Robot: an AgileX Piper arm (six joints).
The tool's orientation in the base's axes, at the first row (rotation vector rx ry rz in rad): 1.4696 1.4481 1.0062
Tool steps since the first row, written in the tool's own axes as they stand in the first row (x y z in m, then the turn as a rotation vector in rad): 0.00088 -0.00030 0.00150 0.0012 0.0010 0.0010; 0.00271 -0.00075 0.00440 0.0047 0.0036 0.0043; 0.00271 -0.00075 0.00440 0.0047 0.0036 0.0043; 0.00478 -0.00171 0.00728 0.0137 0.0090 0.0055; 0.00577 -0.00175 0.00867 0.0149 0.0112 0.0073; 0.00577 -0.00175 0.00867 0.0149 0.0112 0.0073; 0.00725 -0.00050 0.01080 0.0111 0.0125 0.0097; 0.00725 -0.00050 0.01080 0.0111 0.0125 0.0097; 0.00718 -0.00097 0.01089 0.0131 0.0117 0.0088; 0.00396 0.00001 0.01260 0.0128 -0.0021 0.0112
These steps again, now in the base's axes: 0.00132 0.00085 -0.00080 0.0013 0.0012 0.0006; 0.00392 0.00262 -0.00223 0.0054 0.0046 0.0019; 0.00392 0.00262 -0.00223 0.0054 0.0046 0.0019; 0.00634 0.00464 -0.00413 0.0085 0.0136 0.0065; 0.00765 0.00560 -0.00465 0.0110 0.0147 0.0079; 0.00765 0.00560 -0.00465 0.0110 0.0147 0.0079; 0.01011 0.00704 -0.00422 0.0136 0.0109 0.0083; 0.01011 0.00704 -0.00422 0.0136 0.0109 0.0083; 0.01003 0.00697 -0.00469 0.0125 0.0129 0.0079; 0.01191 0.00371 -0.00434 0.0100 0.0126 -0.0059
